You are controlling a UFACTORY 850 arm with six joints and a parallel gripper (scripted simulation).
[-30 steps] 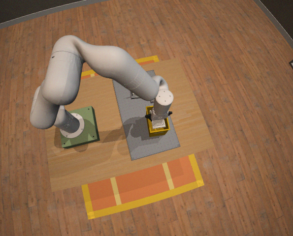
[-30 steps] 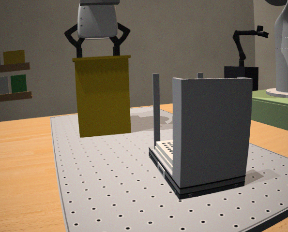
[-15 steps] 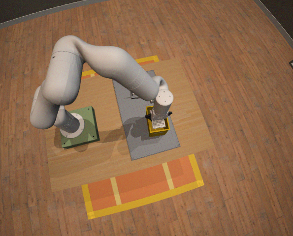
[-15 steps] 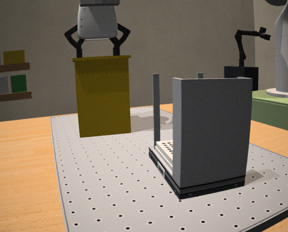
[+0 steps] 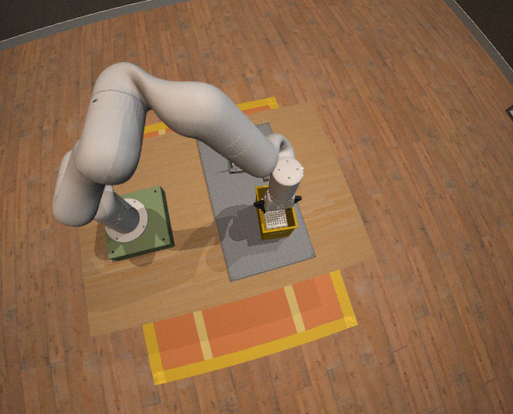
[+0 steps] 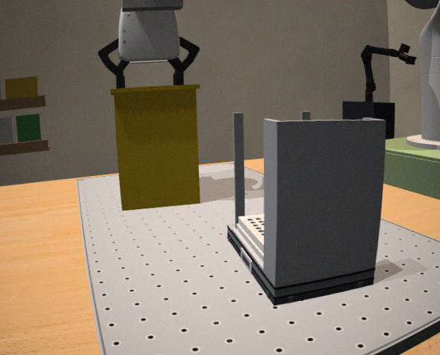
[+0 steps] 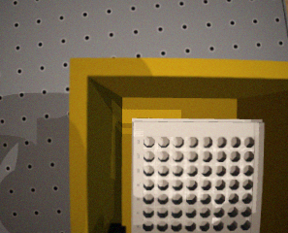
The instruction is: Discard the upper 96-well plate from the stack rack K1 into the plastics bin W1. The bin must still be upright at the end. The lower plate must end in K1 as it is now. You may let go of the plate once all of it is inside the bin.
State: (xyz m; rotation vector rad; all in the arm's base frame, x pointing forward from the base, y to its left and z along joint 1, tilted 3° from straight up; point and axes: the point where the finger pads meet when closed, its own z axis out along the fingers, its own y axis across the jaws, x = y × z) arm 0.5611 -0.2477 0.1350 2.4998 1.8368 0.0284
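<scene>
The yellow plastics bin W1 lies 8 cm below my hand.
</scene>
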